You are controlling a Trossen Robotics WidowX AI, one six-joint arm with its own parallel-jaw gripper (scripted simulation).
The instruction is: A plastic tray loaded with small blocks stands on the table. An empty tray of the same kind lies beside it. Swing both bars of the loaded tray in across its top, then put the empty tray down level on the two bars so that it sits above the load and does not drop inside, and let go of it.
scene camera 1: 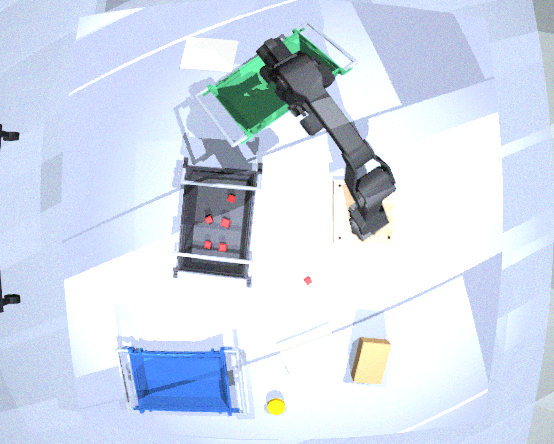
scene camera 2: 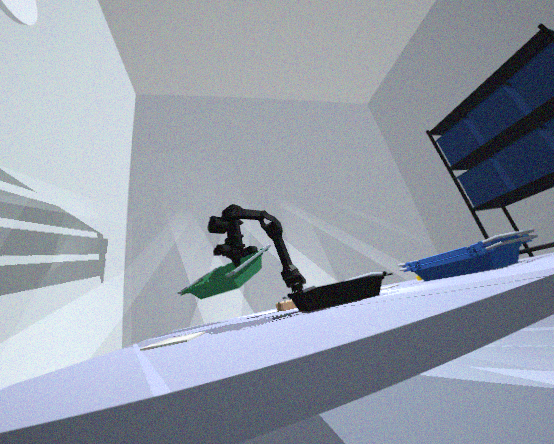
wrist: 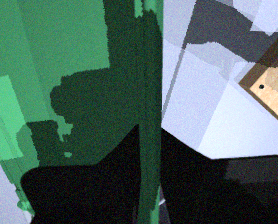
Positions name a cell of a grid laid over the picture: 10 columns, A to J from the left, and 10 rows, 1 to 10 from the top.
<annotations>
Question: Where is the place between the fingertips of the gripper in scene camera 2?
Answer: E7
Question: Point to a pale slab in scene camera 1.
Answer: At D2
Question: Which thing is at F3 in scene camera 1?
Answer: The gripper.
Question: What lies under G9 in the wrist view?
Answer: The gripper.
</annotations>
